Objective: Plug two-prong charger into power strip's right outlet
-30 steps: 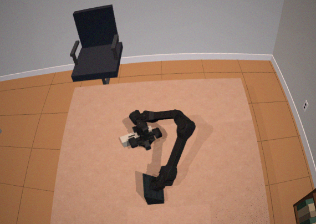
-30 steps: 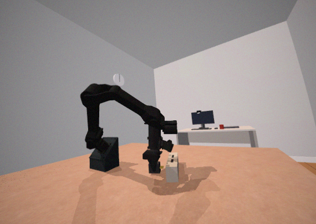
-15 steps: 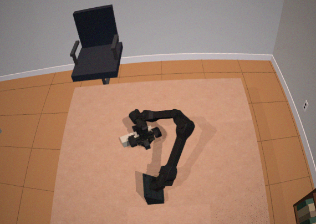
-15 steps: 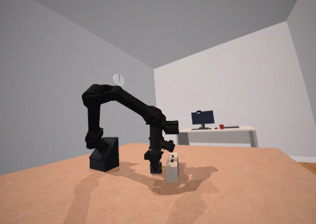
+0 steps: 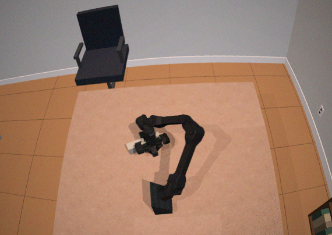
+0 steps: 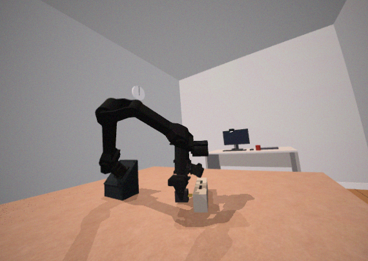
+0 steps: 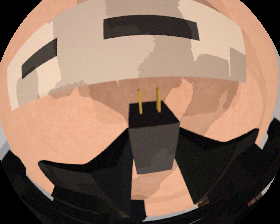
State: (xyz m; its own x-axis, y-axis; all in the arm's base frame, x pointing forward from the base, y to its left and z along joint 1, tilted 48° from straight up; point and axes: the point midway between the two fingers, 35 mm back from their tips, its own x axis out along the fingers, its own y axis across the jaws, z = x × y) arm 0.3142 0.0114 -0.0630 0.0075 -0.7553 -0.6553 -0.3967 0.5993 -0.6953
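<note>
Now: the dark charger 1 cm ahead of my gripper tip, 1 cm to the left of it and 1 cm above it.
</note>
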